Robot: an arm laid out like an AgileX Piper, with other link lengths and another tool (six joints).
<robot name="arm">
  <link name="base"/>
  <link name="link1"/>
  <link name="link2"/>
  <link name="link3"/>
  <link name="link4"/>
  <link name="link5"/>
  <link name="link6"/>
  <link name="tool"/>
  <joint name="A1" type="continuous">
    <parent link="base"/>
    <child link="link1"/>
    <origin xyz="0 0 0.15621" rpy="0 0 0"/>
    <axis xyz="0 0 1"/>
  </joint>
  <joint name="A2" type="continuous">
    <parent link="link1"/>
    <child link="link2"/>
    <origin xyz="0 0 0" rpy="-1.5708 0 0"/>
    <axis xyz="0 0 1"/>
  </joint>
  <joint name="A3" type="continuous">
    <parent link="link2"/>
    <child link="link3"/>
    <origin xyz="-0.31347 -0.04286 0" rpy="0 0 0"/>
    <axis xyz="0 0 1"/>
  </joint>
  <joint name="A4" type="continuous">
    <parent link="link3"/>
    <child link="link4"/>
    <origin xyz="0.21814 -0.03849 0" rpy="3.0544 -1.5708 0"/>
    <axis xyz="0 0 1"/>
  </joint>
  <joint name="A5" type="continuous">
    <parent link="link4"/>
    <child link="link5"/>
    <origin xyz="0 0 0" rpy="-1.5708 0 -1.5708"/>
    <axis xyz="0 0 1"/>
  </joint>
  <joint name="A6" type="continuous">
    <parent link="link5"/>
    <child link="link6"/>
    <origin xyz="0 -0.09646 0" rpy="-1.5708 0 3.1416"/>
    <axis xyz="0 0 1"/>
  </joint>
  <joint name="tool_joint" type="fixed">
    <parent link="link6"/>
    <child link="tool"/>
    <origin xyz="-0.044 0.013 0.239" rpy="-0.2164 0 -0.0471"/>
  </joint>
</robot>
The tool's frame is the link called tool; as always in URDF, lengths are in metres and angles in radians. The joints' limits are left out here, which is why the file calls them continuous.
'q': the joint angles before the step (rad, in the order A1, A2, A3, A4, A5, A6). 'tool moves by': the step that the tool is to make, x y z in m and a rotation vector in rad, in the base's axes. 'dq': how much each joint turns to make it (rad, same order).
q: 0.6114 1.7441 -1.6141 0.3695 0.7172 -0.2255
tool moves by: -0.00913 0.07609 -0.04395 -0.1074 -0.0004 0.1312
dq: 0.1668 0.2340 -0.2584 -0.1489 0.0778 0.0923
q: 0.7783 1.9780 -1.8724 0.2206 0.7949 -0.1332
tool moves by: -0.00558 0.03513 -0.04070 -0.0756 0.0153 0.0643
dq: 0.0673 0.1651 -0.1823 -0.0581 0.0803 0.0256
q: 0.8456 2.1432 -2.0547 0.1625 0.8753 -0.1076
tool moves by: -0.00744 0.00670 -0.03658 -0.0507 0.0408 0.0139
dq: 0.0191 0.0815 -0.0465 -0.0104 0.0289 0.0127
